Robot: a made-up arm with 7 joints. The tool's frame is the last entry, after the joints.
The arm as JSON. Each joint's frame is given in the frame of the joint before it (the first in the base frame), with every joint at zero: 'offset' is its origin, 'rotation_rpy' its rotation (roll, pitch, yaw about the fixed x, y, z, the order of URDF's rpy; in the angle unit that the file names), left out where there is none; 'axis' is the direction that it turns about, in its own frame. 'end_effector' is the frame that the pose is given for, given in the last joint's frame.
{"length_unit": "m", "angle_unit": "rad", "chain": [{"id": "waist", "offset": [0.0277, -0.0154, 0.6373], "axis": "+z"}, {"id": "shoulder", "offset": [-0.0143, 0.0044, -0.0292], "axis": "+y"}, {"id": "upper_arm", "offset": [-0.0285, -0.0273, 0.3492], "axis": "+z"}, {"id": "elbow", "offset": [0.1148, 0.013, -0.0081], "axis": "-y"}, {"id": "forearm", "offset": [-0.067, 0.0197, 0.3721], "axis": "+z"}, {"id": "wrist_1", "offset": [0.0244, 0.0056, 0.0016], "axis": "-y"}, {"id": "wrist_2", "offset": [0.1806, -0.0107, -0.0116], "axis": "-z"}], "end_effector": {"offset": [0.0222, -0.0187, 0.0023], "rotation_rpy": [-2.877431, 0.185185, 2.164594]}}
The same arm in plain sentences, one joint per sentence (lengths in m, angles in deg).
The arm has seven revolute joints in a row. What follows holds with every joint at zero, and every direction is one of the base frame's. The first joint sits 0.0277 m along +x and 0.0154 m along -y and 0.6373 m along +z from the base frame's origin and rotates about +z. The second joint sits 0.0143 m along -x and 0.0044 m along +y and 0.0292 m along -z from the first joint and rotates about +y. The third joint sits 0.0285 m along -x and 0.0273 m along -y and 0.3492 m along +z from the second joint and rotates about +z. The fourth joint sits 0.1148 m along +x and 0.013 m along +y and 0.0081 m along -z from the third joint and rotates about -y. The fifth joint sits 0.067 m along -x and 0.0197 m along +y and 0.3721 m along +z from the fourth joint and rotates about +z. The sixth joint sits 0.0244 m along +x and 0.0056 m along +y and 0.0016 m along +z from the fifth joint and rotates about -y. The seventh joint sits 0.1806 m along +x and 0.0107 m along -y and 0.0116 m along -z from the sixth joint and rotates about -z. The tool frame, which is the frame that the pose is given for, sits 0.0222 m along +x and 0.0187 m along -y and 0.0023 m along +z from the seventh joint; its axes are the base frame's turned by roll -164.86, pitch 10.61 and yaw 124.02 deg (as in URDF: about the fixed x, then y, then z).
